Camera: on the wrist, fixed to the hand. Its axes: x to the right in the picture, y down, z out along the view.
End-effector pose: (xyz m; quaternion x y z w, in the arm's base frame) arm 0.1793 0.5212 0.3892 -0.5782 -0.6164 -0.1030 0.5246
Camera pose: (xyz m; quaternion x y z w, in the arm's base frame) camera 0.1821 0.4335 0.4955 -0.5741 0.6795 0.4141 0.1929
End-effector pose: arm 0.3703 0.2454 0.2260 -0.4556 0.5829 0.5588 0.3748
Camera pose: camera 0.4416 0.1346 0.1856 -0.4859 -0.4955 -0.2749 0.6654
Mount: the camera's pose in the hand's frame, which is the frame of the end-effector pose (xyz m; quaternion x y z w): 0.0290 -0.0759 -0.1113 0.0044 -0.1768 -0.9838 0.0284
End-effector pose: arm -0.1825 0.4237 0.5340 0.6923 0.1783 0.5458 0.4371
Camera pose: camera -0.2566 0.5325 0.4932 -0.0573 0.6113 -0.5377 0.5779
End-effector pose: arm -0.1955 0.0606 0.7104 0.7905 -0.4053 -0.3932 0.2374
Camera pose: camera -0.0599 0.0853 0.7096 -0.3527 -0.7225 0.3827 0.4552
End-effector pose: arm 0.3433 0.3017 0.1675 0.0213 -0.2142 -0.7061 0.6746
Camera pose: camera 0.3046 0.2432 0.0489 -0.0895 0.1075 0.6866 0.7135
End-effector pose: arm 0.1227 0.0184 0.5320 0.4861 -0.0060 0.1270 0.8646
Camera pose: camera 0.1553 0.0807 0.4135 0.0460 0.3258 -0.9329 0.1463
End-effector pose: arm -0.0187 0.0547 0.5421 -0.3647 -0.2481 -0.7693 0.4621
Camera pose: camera -0.1322 -0.0065 0.4936 -0.0998 0.4510 0.4109 0.7860
